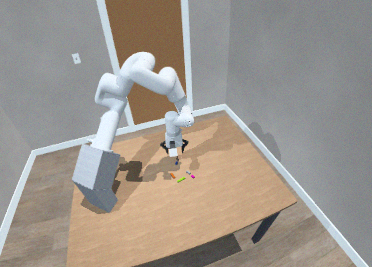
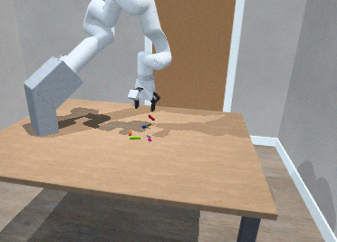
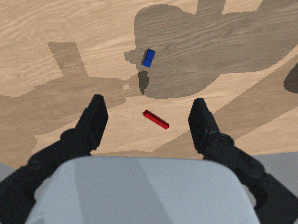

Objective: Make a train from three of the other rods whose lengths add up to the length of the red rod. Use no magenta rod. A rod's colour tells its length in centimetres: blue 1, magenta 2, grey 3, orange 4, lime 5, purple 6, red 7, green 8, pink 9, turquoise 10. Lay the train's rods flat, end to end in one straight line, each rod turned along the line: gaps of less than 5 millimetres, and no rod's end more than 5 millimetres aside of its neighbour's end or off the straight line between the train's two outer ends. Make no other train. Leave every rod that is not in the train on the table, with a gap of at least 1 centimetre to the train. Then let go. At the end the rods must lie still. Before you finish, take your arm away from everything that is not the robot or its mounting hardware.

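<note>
Right now the lime rod is 140 mm to the right of my hand, 110 mm below it and 40 mm ahead of it. Also, from my hand: orange rod: 110 mm to the right, 110 mm below, 20 mm behind; then grey rod: 110 mm below, 80 mm to the right, 80 mm ahead; then red rod: 130 mm to the left, 110 mm below, 40 mm behind.
</note>
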